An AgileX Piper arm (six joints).
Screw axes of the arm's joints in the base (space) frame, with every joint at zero. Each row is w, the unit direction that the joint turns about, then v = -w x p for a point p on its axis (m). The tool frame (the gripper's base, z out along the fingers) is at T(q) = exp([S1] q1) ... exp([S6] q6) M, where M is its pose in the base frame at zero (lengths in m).
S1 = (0, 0, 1, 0, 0, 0)
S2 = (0, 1, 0, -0.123, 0, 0)
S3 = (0, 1, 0, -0.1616, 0, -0.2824)
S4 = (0.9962, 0, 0.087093, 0, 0.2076, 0)
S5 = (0, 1, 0, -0.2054, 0, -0.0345)
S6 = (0.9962, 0, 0.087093, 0, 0.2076, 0)
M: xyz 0.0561 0 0.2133 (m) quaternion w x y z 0.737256 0 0.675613 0
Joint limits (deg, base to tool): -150..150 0..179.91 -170..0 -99.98..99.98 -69.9..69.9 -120..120
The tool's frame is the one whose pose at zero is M.
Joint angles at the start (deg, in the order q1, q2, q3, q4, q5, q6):
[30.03 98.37 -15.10 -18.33 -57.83 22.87]
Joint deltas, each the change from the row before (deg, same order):
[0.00 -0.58 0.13 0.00 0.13 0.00]
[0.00 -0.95 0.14 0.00 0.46 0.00]
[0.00 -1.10 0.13 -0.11 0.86 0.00]
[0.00 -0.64 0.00 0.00 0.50 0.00]
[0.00 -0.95 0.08 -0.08 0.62 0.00]
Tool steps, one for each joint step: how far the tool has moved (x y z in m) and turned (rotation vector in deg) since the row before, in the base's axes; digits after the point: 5 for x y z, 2 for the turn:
[-0.00059 -0.00038 0.00181 0.13 -0.30 -0.01]
[-0.00076 -0.00058 0.00278 0.06 -0.39 -0.03]
[-0.00099 -0.00068 0.00278 -0.17 -0.28 0.04]
[-0.00022 -0.00029 0.00183 -0.05 -0.22 -0.04]
[-0.00073 -0.00051 0.00264 -0.04 -0.35 0.03]

